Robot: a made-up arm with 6 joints. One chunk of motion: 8 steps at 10 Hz.
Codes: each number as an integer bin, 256 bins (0 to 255) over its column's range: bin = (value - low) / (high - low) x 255, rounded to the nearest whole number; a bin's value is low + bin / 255 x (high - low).
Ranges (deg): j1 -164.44..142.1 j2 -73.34..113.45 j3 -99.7..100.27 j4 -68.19..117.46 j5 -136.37..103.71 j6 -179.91..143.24
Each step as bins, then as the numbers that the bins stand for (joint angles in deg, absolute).
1 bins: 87 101 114 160 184 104
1 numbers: -59.86 0.64 -10.30 48.30 36.86 -48.12
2 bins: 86 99 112 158 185 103
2 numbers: -61.06 -0.82 -11.87 46.84 37.81 -49.38
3 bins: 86 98 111 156 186 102
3 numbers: -61.06 -1.55 -12.65 45.38 38.75 -50.65
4 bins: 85 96 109 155 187 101
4 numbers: -62.26 -3.02 -14.22 44.66 39.69 -51.92
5 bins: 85 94 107 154 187 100
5 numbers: -62.26 -4.48 -15.79 43.93 39.69 -53.18
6 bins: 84 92 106 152 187 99
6 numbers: -63.46 -5.95 -16.58 42.47 39.69 -54.45
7 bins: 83 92 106 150 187 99
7 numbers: -64.66 -5.95 -16.58 41.02 39.69 -54.45
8 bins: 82 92 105 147 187 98
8 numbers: -65.87 -5.95 -17.36 38.83 39.69 -55.72
